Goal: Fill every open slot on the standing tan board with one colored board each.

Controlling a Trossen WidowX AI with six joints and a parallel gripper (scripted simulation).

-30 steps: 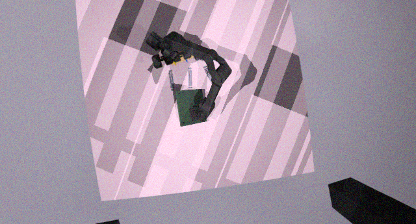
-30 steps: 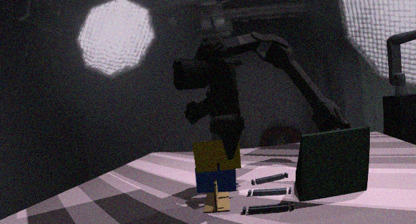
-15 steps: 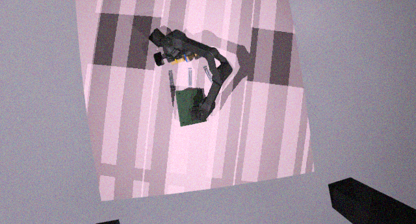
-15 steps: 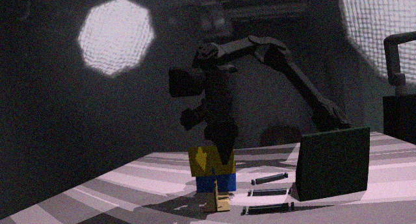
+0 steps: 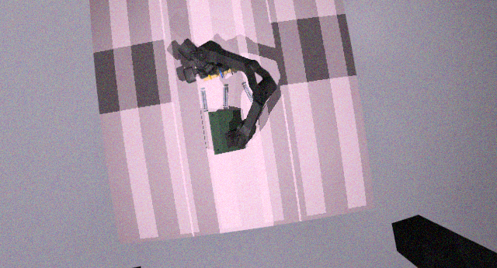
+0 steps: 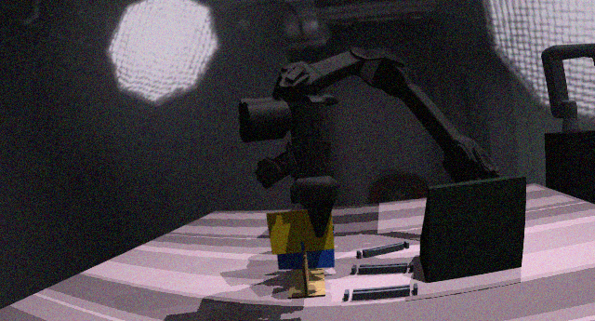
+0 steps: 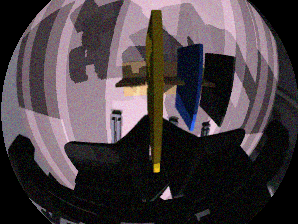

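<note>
Now: the blue board 30 mm ahead of my gripper tip, 50 mm to the right of it and 50 mm below it. Also, from my gripper tip: tan board 30 mm ahead, 50 mm to the right, 70 mm below; yellow board 30 mm ahead; black board 30 mm ahead, 100 mm to the right, 50 mm below.
</note>
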